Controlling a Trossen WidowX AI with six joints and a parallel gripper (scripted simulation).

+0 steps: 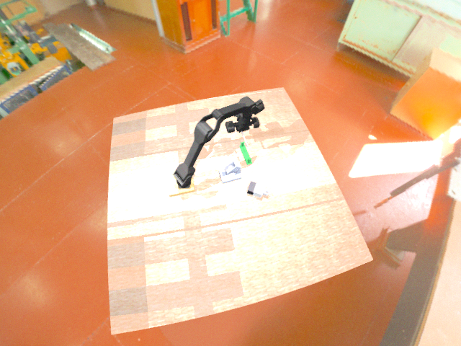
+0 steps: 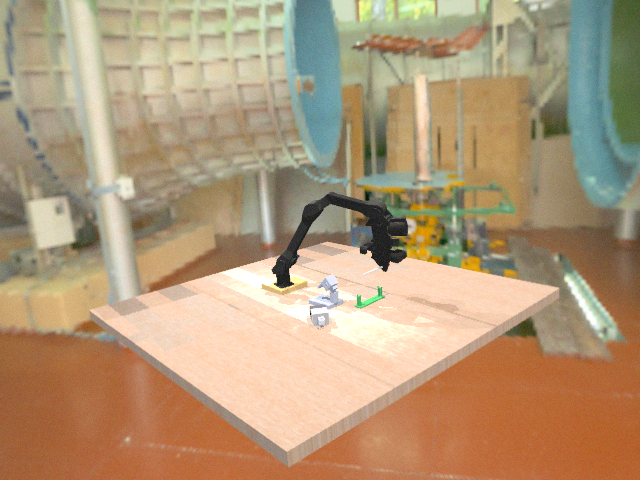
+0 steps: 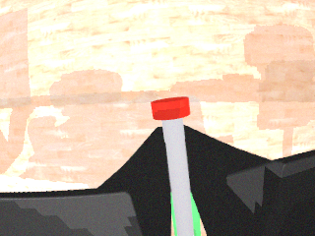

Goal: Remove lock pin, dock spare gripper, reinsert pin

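Right now my gripper tip is 3 cm short of the green cradle, 10 cm to the left of it and 7 cm above it. The rest, counted from my gripper tip: spare gripper 7 cm ahead, 35 cm to the right, 7 cm below; grey mount 6 cm behind, 22 cm to the right, 4 cm below.
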